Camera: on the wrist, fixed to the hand. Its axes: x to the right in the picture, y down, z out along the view.
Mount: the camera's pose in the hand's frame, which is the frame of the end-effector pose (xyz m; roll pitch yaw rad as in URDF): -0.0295 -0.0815 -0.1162 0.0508 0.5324 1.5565
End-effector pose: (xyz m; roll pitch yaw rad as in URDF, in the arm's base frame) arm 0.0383 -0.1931 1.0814 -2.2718 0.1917 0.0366
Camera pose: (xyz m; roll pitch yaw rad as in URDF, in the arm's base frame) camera 0.0368 -0.2294 1.2217 3.0010 0.3334 -1.5882
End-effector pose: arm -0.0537 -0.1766 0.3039 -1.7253 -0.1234 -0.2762
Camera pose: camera -0.1214 -0.2637 0.3979 -2.8760 0.8722 -1.6792
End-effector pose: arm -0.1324 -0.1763 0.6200 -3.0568 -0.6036 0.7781
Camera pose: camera -0.2494 -0.1914 0.7043 -2.4344 -0.3718 -1.0483
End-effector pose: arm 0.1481 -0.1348 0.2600 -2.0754 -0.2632 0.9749
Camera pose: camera 0.1651 -0.2208 0.3755 -2.7736 0.5098 -0.4299
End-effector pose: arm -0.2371 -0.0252 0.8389 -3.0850 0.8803 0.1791
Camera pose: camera -0.1774 0.0616 0.9385 2.2601 -0.2861 -1.0059
